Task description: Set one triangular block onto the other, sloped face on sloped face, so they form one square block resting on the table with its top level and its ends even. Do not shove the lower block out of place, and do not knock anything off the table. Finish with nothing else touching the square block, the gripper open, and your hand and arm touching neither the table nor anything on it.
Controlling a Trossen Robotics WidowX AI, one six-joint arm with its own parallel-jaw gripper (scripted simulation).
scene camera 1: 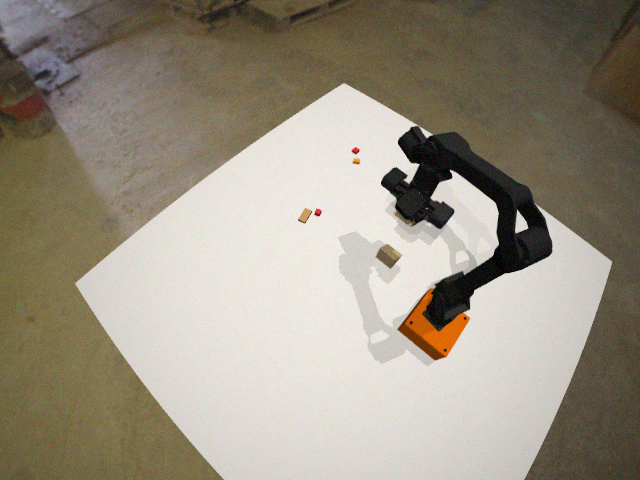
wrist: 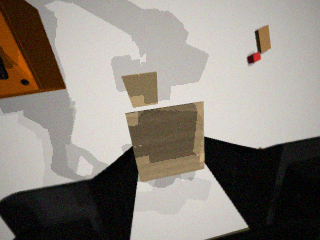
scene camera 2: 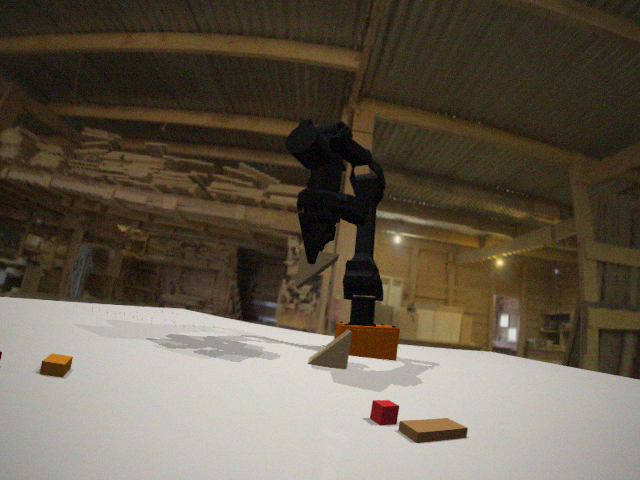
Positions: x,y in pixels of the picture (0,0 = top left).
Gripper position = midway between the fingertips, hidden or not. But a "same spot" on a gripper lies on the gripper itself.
gripper: scene camera 1; wrist 166,144; scene camera 2
same spot on gripper: [scene camera 1: 399,191] = [scene camera 2: 332,212]
